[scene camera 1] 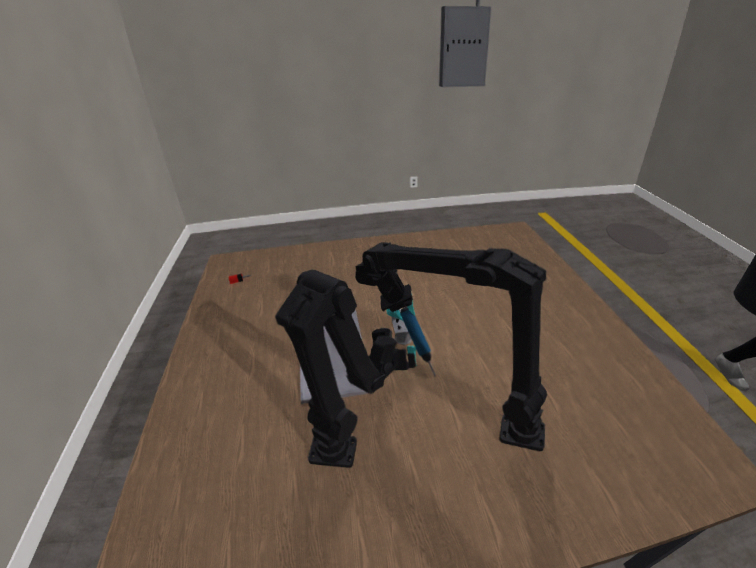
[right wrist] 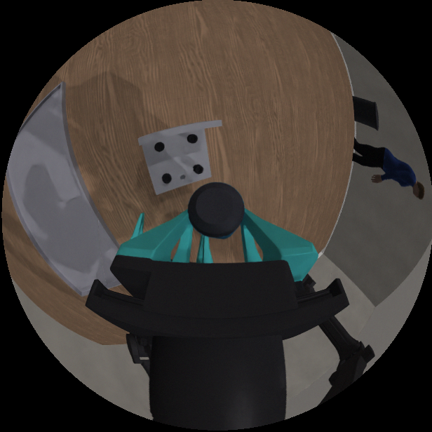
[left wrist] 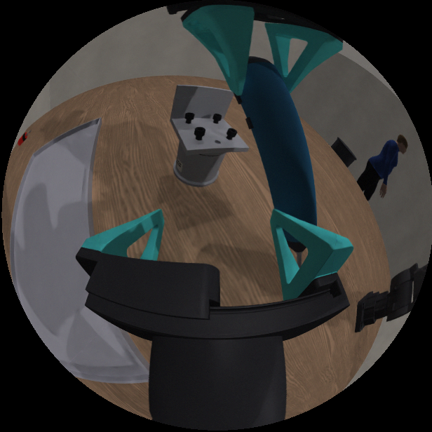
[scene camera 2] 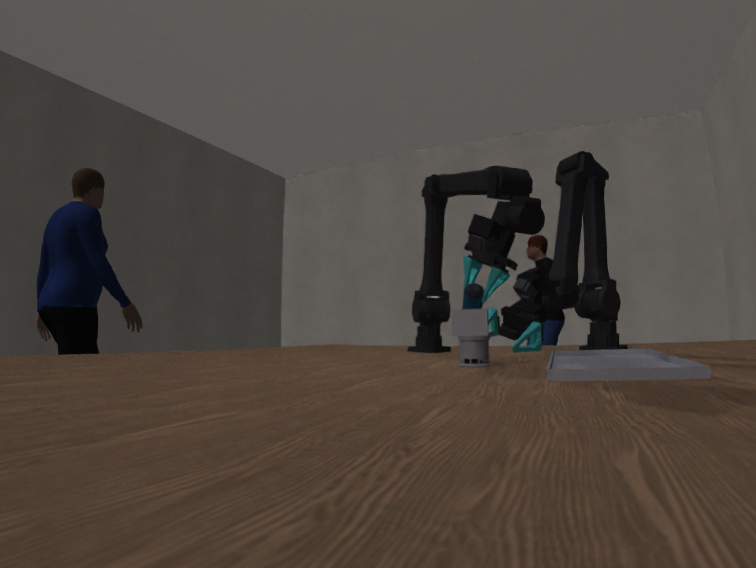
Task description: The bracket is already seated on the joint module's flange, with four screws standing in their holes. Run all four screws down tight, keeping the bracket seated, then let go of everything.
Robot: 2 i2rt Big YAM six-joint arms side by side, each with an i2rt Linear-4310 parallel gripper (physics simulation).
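Where they show: left gripper, fingertip midpoint: (scene camera 1: 401, 349) (scene camera 2: 494, 342); right gripper, fingertip midpoint: (scene camera 1: 408, 316) (scene camera 2: 473, 298); left arm's base, origin of the base link: (scene camera 1: 333, 451); right arm's base, origin of the base link: (scene camera 1: 521, 433) (scene camera 2: 428, 351).
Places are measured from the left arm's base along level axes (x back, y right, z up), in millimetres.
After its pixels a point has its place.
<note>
The grey L-shaped bracket (scene camera 2: 469, 322) {y 157, x -485, z 85 mm} (left wrist: 202, 100) (right wrist: 182, 161) sits on the round joint module (scene camera 2: 473, 352) {y 153, x -477, z 29 mm} (left wrist: 200, 167). Several black screws (left wrist: 200, 133) (right wrist: 166, 178) stand in its flat plate, their heads raised above it in the left wrist view. My right gripper (scene camera 2: 475, 293) {y 183, x -415, z 135 mm} (left wrist: 261, 90) (right wrist: 216, 214) is shut on the blue handle of a screwdriver (scene camera 1: 415, 332) {y 208, x -366, z 113 mm} (left wrist: 282, 150), which hangs tilted beside the bracket with its shaft downward. My left gripper (left wrist: 216, 214) is open and empty, low beside the module; the handle's lower end shows behind one of its fingers.
A shallow grey tray (scene camera 2: 629, 372) {y -141, x -579, z 11 mm} (left wrist: 92, 200) (right wrist: 75, 150) lies beside the module. A small red-handled tool (scene camera 1: 235, 278) {y -595, x -744, z 27 mm} (left wrist: 23, 138) lies at the far left of the table in scene camera 1. The two arms are close together over the module. People stand beyond the table.
</note>
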